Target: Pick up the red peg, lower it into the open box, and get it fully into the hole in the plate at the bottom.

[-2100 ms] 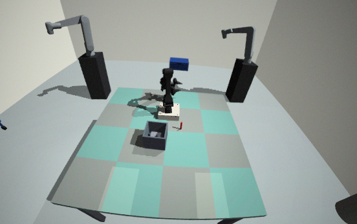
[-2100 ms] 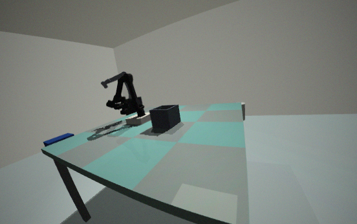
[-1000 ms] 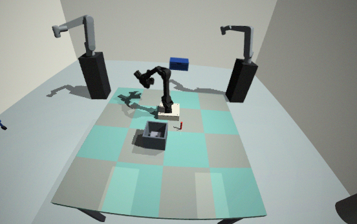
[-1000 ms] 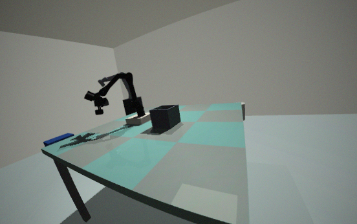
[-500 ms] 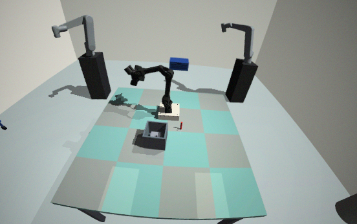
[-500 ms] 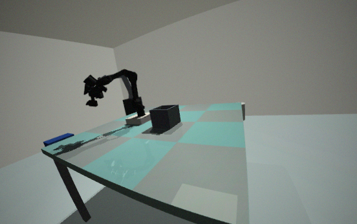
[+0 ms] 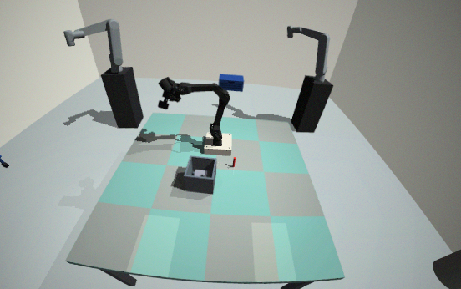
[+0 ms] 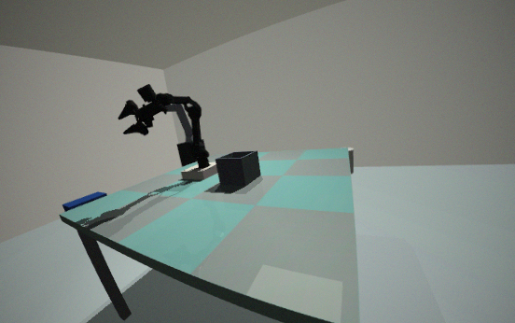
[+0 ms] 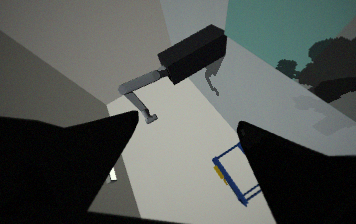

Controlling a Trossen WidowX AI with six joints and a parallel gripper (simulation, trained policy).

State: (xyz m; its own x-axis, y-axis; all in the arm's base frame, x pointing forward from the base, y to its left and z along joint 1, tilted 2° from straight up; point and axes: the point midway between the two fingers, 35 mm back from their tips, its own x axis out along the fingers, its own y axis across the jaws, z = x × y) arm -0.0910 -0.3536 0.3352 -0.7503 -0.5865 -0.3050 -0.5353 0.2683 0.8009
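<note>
My gripper tip is now 30 cm short of the red peg, 49 cm to the right of it and 33 cm above it.
</note>
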